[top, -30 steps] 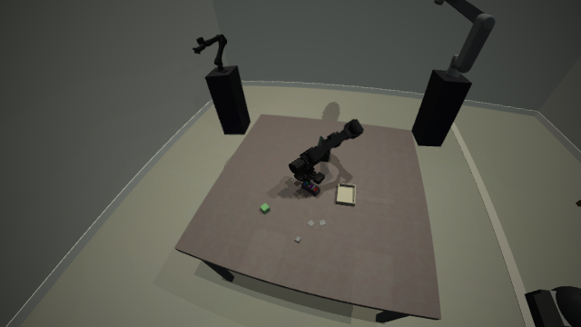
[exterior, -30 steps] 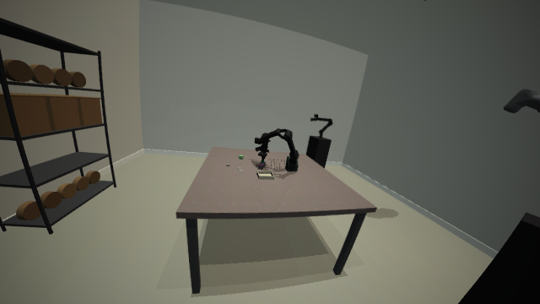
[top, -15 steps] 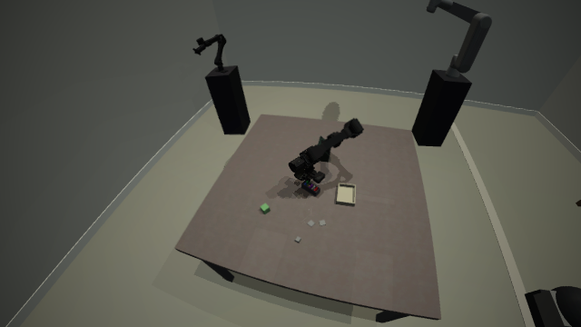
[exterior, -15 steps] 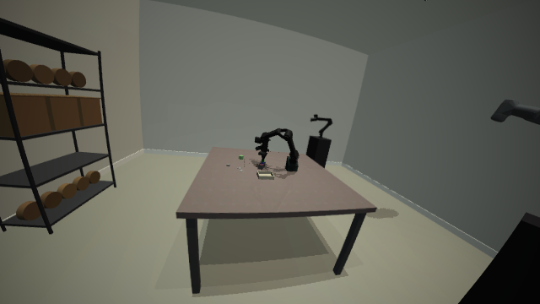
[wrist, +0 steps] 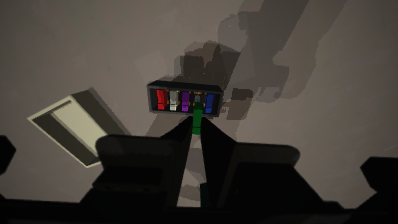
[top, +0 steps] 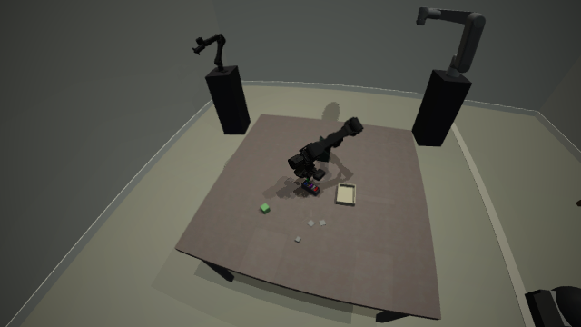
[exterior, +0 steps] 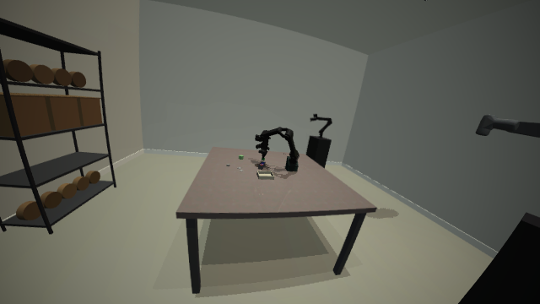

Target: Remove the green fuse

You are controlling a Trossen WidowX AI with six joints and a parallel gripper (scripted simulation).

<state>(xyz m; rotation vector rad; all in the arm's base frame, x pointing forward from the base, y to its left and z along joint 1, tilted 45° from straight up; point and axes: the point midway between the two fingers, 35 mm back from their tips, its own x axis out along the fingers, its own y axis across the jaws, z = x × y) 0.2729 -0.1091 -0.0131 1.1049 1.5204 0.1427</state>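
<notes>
My gripper tip is now 40 mm short of the tray, 220 mm to the right of it and 90 mm above it. Also, from my gripper tip: green fuse 10 mm below.
</notes>
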